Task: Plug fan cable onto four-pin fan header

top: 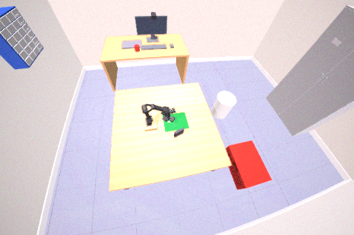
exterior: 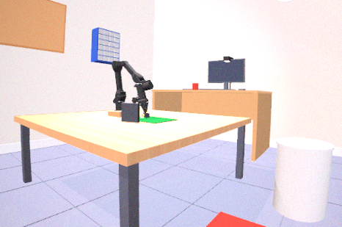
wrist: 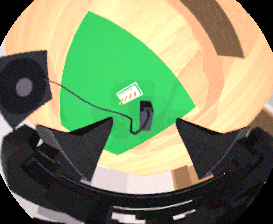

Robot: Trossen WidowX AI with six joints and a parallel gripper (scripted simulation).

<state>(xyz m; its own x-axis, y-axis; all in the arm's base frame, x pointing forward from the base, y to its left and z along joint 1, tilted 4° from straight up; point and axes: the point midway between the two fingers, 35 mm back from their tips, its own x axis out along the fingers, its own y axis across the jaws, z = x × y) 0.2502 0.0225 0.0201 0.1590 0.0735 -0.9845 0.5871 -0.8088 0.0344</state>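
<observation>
The small dark plug lies 20 mm below my gripper tip, 10 mm to the left of it and 10 mm ahead of it. From my gripper tip the other things lie so: green board 80 mm ahead, 50 mm to the right, 50 mm below; then dark fan 220 mm to the right, 70 mm ahead, 20 mm above.
</observation>
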